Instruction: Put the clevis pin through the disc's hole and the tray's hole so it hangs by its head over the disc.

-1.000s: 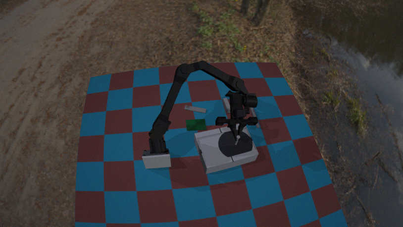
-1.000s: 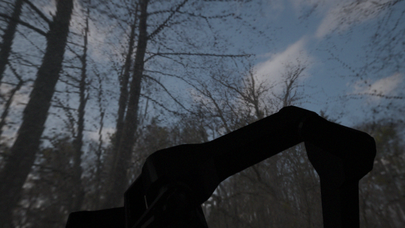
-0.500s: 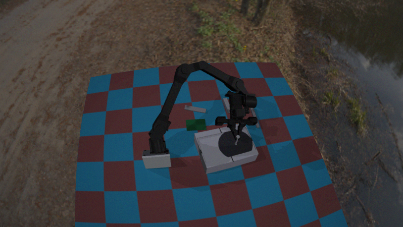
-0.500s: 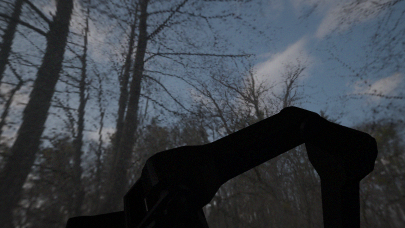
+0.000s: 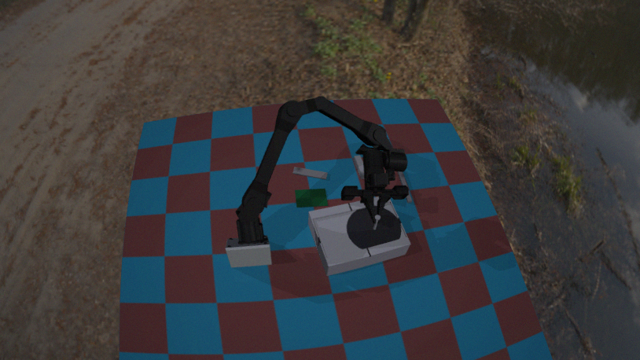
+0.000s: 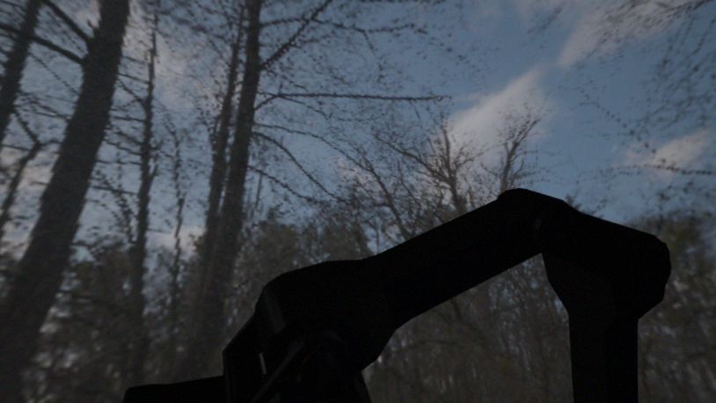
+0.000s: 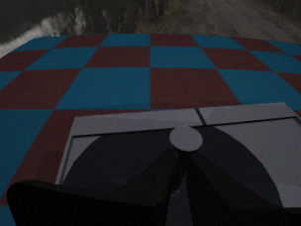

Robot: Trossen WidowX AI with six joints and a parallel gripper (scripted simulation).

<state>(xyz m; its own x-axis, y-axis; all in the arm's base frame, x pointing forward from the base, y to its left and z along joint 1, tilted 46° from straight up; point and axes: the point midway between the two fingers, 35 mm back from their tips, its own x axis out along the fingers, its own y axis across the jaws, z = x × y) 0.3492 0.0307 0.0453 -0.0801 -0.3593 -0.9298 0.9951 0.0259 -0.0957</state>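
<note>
My gripper tip is now 3 cm above the dark round disc. The rest, counted from my gripper tip: steel tray 5 cm below, 4 cm behind, 1 cm to the left; flat green piece 17 cm to the left, 16 cm behind, 9 cm below; steel clevis pin 1 cm below.
</note>
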